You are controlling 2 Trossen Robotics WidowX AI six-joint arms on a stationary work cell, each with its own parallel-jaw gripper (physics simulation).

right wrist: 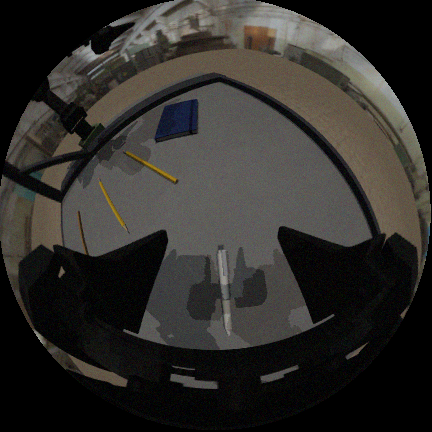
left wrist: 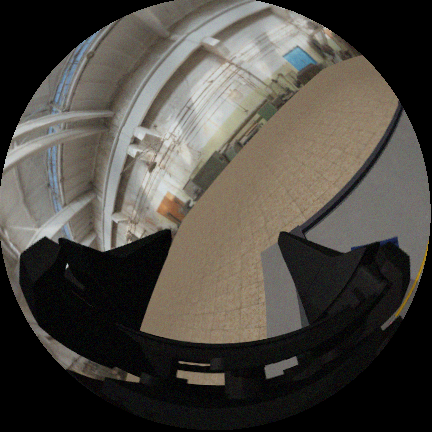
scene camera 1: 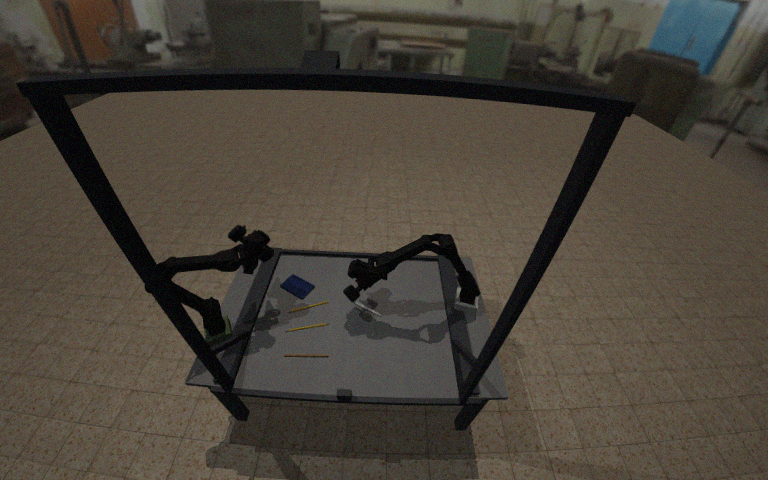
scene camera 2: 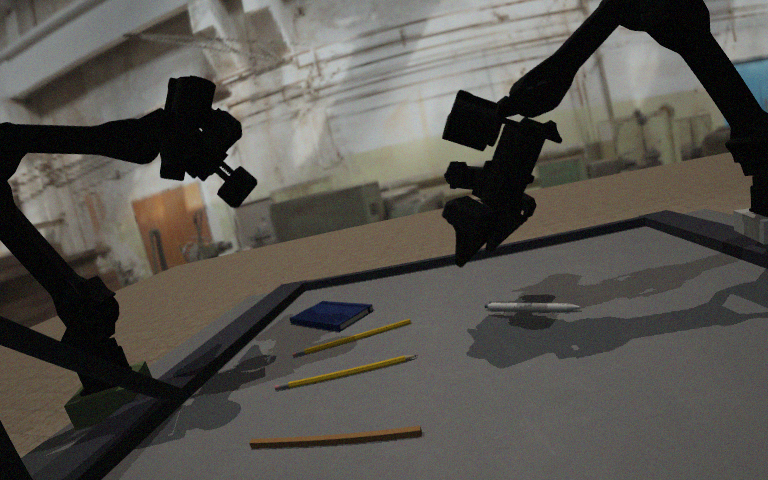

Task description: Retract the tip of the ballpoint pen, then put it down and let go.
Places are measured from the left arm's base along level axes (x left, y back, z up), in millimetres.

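Pixels of known places: left gripper, between the fingertips: point(left wrist: 226, 236) point(scene camera 2: 222, 167); right gripper, between the fingertips: point(right wrist: 223, 234) point(scene camera 1: 353, 289) point(scene camera 2: 474, 257); left arm's base, origin of its link: point(right wrist: 87, 133) point(scene camera 1: 216, 328); right arm's base, origin of its link: point(scene camera 1: 467, 297).
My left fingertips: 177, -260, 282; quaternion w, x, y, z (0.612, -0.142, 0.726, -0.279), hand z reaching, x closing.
Ahead of a thing's pixels: the offset from my left fingertips to its top centre, as dx, dy, dz.
A white ballpoint pen @(-352, -359, -308) point(scene camera 1: 368, 309) point(scene camera 2: 532, 307) point(right wrist: 224, 280) lies flat on the grey table. Its dark button end points left and its tapered end right in scene camera 2. Whether the writing point sticks out is too small to tell. My right gripper point(scene camera 2: 476, 255) point(right wrist: 223, 234) is open and empty, pointing down above the table. In the right wrist view the pen shows between and below its fingers, untouched, amid the arm's shadows. My left gripper point(left wrist: 226, 236) is open and empty, raised high over the table's left edge, away from the pen.
A blue notebook @(-80, -121, -310) point(scene camera 1: 297, 286) point(scene camera 2: 331, 315) point(right wrist: 177, 120) lies at the back left. Two yellow pencils @(-217, -124, -315) point(scene camera 2: 353, 337) @(-317, -86, -314) point(scene camera 2: 348, 371) and an orange-brown stick @(-439, -36, -315) point(scene camera 2: 336, 438) lie left of the pen. A dark frame point(scene camera 1: 328, 79) surrounds the table.
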